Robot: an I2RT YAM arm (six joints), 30 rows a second.
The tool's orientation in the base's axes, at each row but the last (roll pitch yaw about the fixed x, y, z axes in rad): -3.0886 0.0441 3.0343; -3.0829 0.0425 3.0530; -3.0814 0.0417 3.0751; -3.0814 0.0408 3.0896; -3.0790 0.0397 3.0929; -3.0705 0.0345 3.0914
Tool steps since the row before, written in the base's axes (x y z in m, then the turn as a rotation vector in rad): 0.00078 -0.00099 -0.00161 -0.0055 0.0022 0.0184; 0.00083 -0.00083 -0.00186 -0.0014 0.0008 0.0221; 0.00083 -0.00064 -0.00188 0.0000 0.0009 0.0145; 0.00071 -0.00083 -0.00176 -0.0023 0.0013 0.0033; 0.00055 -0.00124 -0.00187 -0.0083 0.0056 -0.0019; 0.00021 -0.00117 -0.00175 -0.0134 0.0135 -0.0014
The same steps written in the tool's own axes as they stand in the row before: -0.00081 -0.00081 0.00169 0.0049 0.0006 -0.0187; -0.00082 -0.00064 0.00194 0.0005 -0.0006 -0.0221; -0.00079 -0.00047 0.00195 -0.0005 0.0000 -0.0145; -0.00068 -0.00068 0.00183 0.0022 0.0010 -0.0035; -0.00054 -0.00109 0.00196 0.0086 0.0053 0.0012; -0.00021 -0.00103 0.00184 0.0141 0.0128 0.0000
